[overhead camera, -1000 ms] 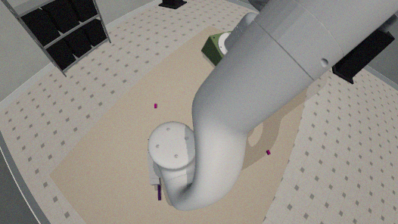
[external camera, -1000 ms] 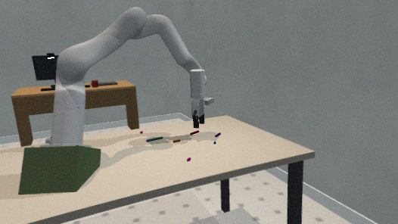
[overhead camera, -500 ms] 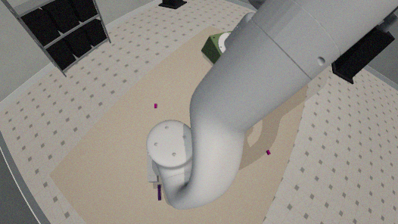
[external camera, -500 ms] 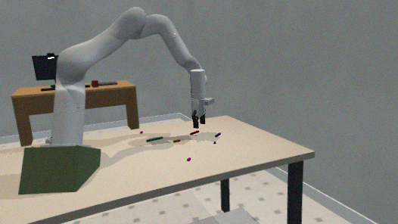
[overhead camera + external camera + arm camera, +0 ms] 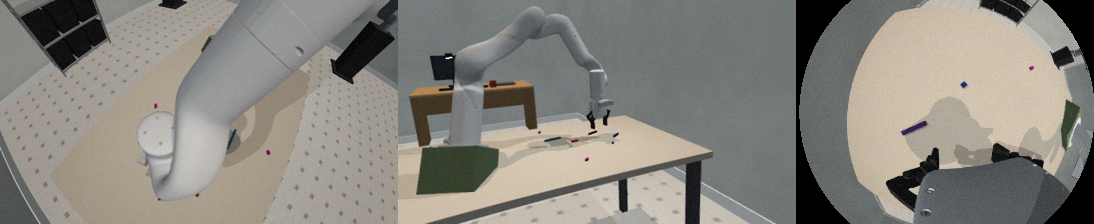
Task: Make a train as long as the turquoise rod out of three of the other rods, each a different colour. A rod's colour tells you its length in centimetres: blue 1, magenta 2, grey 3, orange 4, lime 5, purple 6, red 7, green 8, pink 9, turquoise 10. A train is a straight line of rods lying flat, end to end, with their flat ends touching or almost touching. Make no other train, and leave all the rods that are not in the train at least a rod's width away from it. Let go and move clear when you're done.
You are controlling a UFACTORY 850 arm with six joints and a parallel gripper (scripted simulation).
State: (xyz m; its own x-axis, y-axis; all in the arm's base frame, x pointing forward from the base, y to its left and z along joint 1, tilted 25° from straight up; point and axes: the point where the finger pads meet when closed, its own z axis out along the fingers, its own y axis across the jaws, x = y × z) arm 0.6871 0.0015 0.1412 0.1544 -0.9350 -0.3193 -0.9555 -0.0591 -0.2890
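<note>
The blue rod is 12 cm to the right of my hand, 7 cm below it and 1 cm ahead of it. The rest, counted from my hand: red rod (11 cm to the left, 7 cm below, 1 cm ahead); then purple rod (10 cm ahead, 7 cm below, 2 cm to the right); then orange rod (14 cm behind, 7 cm below, 3 cm to the left).
</note>
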